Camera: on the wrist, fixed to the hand. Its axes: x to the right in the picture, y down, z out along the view.
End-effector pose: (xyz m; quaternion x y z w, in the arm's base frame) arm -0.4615 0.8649 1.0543 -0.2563 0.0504 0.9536 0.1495
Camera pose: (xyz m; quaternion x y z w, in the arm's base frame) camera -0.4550 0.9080 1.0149 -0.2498 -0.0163 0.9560 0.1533
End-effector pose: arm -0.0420 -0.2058 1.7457 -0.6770 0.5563 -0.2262 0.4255
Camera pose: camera -0.0335 -0.2389 1.7935 -0.7167 0.5482 -0.1883 0.3876
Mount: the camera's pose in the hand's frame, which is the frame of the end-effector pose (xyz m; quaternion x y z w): 0.0257 -0.0437 -0.0297 -0.0618 -0.0170 -0.0200 0.9977
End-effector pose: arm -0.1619 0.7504 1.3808 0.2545 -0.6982 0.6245 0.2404
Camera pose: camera -0.1521 0.7746 1.4335 0.2636 -0.7342 0.5708 0.2562
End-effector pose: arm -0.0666 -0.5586 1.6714 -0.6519 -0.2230 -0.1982 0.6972
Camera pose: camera -0.0687 -0.5910 1.7204 -0.6924 -0.2351 -0.2144 0.6476
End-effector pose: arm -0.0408 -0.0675 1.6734 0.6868 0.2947 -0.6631 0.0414
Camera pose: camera -0.0359 -0.0093 1.6674 0.6655 0.3481 -0.6559 0.0755
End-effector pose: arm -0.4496 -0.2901 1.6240 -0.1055 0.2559 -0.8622 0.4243
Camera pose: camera -0.5069 -0.2776 1.6211 -0.1513 0.2993 -0.8511 0.4039
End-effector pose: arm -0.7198 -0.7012 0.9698 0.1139 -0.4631 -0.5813 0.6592
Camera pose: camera -0.7293 -0.7482 0.9358 0.0723 -0.4351 -0.6238 0.6453
